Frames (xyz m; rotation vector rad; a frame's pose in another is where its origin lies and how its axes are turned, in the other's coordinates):
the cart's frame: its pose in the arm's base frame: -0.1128 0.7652 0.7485 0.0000 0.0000 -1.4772
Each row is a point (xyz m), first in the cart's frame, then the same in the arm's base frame.
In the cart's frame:
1: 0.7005 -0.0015 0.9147
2: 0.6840 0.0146 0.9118
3: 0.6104 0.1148 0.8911
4: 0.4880 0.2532 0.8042
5: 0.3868 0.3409 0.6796
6: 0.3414 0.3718 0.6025
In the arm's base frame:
1: -0.0488 0.0676 1.6632
2: -0.0343 0.0856 1.6603
3: 0.0585 0.1682 1.6396
4: 0.1849 0.3030 1.5527
5: 0.2628 0.4120 1.4281
6: 0.2893 0.4600 1.3510

